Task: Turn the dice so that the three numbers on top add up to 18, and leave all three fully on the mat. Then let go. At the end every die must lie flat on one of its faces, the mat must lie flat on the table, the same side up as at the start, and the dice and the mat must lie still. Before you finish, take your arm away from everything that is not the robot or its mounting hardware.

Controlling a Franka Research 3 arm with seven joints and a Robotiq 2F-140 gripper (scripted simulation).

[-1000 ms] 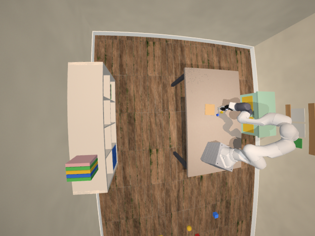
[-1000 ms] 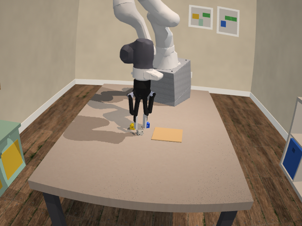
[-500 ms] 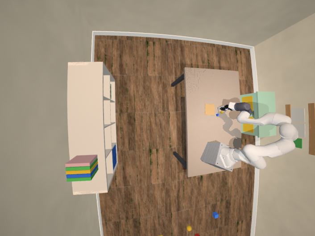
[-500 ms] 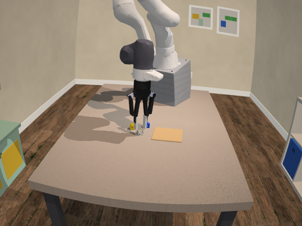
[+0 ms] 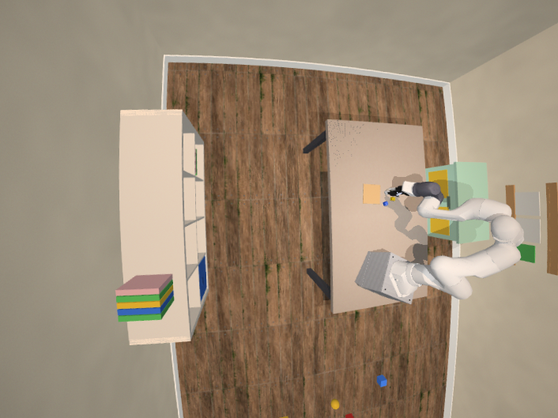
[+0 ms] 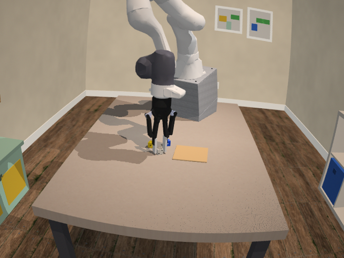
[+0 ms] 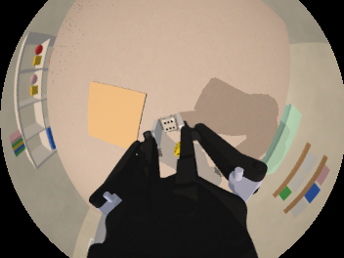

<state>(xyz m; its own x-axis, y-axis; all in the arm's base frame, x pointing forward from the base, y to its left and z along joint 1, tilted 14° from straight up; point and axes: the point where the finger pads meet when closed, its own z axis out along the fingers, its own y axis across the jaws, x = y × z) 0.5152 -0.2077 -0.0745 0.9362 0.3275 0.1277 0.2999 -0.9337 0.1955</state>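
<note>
My hand is 30 mm above the white die. The rest, counted from my hand: blue die 80 mm behind, 40 mm to the left, 30 mm below; yellow die 60 mm behind, 30 mm to the right, 30 mm below; mat 130 mm to the left, 40 mm below, 10 mm ahead.
</note>
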